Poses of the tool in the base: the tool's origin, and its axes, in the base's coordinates. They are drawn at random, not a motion.
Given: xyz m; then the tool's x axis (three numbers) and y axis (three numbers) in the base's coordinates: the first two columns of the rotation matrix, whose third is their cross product.
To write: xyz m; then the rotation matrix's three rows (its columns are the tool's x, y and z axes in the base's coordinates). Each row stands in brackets. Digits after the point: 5 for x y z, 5 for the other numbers.
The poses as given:
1: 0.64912 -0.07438 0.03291 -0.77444 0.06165 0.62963 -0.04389 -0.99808 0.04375
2: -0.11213 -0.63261 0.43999 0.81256 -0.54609 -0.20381 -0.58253 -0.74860 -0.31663
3: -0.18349 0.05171 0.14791 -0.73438 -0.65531 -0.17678 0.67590 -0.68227 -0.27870
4: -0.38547 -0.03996 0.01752 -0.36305 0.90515 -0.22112 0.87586 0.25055 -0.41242
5: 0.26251 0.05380 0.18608 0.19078 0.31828 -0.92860 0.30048 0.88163 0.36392
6: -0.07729 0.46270 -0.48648 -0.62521 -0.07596 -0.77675 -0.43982 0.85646 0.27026
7: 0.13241 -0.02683 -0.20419 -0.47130 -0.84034 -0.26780 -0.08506 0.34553 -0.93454
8: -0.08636 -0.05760 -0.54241 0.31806 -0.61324 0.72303 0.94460 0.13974 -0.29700
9: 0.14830 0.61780 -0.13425 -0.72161 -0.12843 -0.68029 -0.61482 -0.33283 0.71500
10: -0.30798 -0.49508 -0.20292 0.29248 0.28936 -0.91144 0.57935 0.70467 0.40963
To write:
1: [0.64912 -0.07438 0.03291], [[-0.77444 -0.04389 0.63112], [0.06165 -0.99808 0.00625], [0.62963 0.04375 0.77566]]
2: [-0.11213 -0.63261 0.43999], [[0.81256 -0.58253 0.02034], [-0.54609 -0.74860 0.37601], [-0.20381 -0.31663 -0.92640]]
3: [-0.18349 0.05171 0.14791], [[-0.73438 0.67590 0.06202], [-0.65531 -0.68227 -0.32416], [-0.17678 -0.27870 0.94397]]
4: [-0.38547 -0.03996 0.01752], [[-0.36305 0.87586 -0.31790], [0.90515 0.25055 -0.34340], [-0.22112 -0.41242 -0.88375]]
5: [0.26251 0.05380 0.18608], [[0.19078 0.30048 0.93451], [0.31828 0.88163 -0.34845], [-0.92860 0.36392 0.07256]]
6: [-0.07729 0.46270 -0.48648], [[-0.62521 -0.43982 0.64473], [-0.07596 0.85646 0.51060], [-0.77675 0.27026 -0.56888]]
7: [0.13241 -0.02683 -0.20419], [[-0.47130 -0.08506 0.87786], [-0.84034 0.34553 -0.41767], [-0.26780 -0.93454 -0.23433]]
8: [-0.08636 -0.05760 -0.54241], [[0.31806 0.94460 0.08110], [-0.61324 0.13974 0.77744], [0.72303 -0.29700 0.62371]]
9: [0.14830 0.61780 -0.13425], [[-0.72161 -0.61482 -0.31825], [-0.12843 -0.33283 0.93421], [-0.68029 0.71500 0.16121]]
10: [-0.30798 -0.49508 -0.20292], [[0.29248 0.57935 0.76079], [0.28936 0.70467 -0.64785], [-0.91144 0.40963 0.03846]]
